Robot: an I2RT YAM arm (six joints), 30 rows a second.
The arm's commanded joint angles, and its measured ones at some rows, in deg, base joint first. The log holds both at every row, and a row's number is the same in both.
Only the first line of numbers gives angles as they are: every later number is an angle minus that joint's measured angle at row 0.
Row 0, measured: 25.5, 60.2, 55.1, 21.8, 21.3, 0.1
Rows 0 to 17, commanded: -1.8, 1.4, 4.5, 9.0, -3.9, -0.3; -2.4, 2.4, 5.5, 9.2, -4.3, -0.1; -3.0, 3.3, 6.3, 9.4, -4.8, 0.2; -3.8, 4.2, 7.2, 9.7, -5.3, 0.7; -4.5, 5.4, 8.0, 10.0, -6.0, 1.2; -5.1, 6.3, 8.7, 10.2, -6.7, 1.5; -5.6, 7.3, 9.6, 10.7, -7.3, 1.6; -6.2, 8.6, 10.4, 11.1, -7.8, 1.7; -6.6, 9.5, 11.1, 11.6, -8.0, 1.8; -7.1, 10.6, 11.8, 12.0, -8.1, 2.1; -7.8, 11.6, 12.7, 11.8, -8.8, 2.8; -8.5, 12.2, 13.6, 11.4, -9.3, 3.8; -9.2, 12.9, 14.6, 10.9, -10.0, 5.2; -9.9, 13.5, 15.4, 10.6, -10.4, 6.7; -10.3, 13.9, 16.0, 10.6, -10.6, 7.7; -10.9, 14.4, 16.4, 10.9, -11.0, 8.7; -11.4, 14.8, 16.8, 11.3, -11.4, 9.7; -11.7, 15.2, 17.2, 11.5, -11.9, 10.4
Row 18, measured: -10.7, 16.4, 13.7, 3.3, -9.6, 6.3
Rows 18 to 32, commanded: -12.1, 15.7, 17.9, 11.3, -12.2, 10.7; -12.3, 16.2, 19.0, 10.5, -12.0, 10.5; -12.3, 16.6, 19.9, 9.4, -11.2, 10.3; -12.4, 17.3, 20.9, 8.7, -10.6, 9.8; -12.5, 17.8, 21.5, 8.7, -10.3, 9.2; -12.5, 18.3, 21.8, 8.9, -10.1, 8.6; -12.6, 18.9, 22.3, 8.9, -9.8, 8.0; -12.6, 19.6, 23.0, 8.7, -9.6, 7.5; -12.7, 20.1, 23.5, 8.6, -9.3, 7.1; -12.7, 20.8, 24.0, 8.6, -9.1, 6.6; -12.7, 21.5, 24.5, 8.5, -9.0, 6.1; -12.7, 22.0, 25.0, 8.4, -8.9, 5.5; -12.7, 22.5, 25.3, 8.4, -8.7, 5.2; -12.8, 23.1, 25.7, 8.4, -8.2, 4.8; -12.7, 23.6, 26.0, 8.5, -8.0, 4.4
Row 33, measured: -12.6, 23.5, 23.4, 2.5, -9.1, 6.4
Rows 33 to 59, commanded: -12.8, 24.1, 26.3, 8.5, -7.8, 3.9; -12.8, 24.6, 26.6, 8.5, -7.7, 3.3; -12.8, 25.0, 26.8, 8.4, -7.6, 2.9; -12.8, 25.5, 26.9, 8.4, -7.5, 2.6; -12.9, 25.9, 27.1, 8.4, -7.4, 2.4; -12.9, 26.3, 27.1, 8.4, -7.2, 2.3; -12.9, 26.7, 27.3, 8.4, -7.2, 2.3; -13.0, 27.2, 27.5, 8.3, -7.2, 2.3; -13.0, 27.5, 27.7, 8.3, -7.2, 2.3; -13.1, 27.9, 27.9, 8.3, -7.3, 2.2; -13.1, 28.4, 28.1, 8.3, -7.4, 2.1; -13.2, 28.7, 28.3, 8.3, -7.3, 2.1; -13.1, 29.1, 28.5, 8.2, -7.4, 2.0; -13.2, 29.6, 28.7, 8.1, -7.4, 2.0; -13.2, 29.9, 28.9, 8.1, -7.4, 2.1; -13.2, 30.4, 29.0, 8.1, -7.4, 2.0; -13.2, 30.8, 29.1, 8.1, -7.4, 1.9; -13.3, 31.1, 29.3, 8.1, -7.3, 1.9; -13.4, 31.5, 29.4, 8.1, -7.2, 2.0; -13.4, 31.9, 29.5, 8.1, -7.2, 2.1; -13.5, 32.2, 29.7, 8.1, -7.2, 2.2; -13.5, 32.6, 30.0, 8.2, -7.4, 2.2; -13.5, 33.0, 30.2, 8.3, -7.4, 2.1; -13.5, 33.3, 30.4, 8.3, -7.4, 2.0; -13.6, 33.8, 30.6, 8.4, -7.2, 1.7; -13.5, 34.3, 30.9, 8.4, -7.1, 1.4; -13.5, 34.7, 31.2, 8.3, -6.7, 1.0
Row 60, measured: -13.2, 35.2, 28.0, 1.5, -7.4, 2.3
